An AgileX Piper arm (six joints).
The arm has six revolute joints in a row. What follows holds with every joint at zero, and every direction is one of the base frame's.
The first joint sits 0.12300 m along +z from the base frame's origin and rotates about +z.
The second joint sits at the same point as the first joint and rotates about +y.
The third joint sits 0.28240 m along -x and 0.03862 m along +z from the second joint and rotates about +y.
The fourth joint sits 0.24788 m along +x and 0.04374 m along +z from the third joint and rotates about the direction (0.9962, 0, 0.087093).
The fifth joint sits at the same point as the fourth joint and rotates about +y.
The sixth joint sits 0.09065 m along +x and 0.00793 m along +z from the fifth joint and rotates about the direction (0.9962, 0, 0.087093).
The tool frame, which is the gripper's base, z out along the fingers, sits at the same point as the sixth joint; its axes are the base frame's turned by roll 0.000, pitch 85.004 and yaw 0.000 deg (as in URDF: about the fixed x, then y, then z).
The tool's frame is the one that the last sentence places.
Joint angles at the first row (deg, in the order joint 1, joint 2, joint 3, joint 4, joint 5, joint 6):
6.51 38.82 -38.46 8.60 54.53 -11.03
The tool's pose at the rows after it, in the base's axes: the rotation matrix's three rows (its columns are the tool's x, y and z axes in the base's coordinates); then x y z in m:
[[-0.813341, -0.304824, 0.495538], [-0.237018, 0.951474, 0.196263], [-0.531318, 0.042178, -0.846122]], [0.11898, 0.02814, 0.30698]
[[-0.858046, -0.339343, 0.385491], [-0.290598, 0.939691, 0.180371], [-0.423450, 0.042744, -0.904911]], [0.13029, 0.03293, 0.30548]
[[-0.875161, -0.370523, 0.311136], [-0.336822, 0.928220, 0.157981], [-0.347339, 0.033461, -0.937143]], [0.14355, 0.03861, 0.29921]
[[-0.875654, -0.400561, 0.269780], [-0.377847, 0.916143, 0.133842], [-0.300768, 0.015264, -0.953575]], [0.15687, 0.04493, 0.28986]
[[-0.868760, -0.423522, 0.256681], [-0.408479, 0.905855, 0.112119], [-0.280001, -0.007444, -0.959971]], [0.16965, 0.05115, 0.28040]
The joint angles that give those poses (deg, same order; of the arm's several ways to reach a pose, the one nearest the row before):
7.92 44.44 -42.58 8.22 61.91 -10.99
9.84 49.55 -45.21 7.01 66.41 -10.90
11.88 54.22 -46.45 5.62 67.54 -10.79
13.90 58.35 -46.74 4.08 66.30 -10.66
15.64 61.94 -46.77 2.48 63.74 -10.26

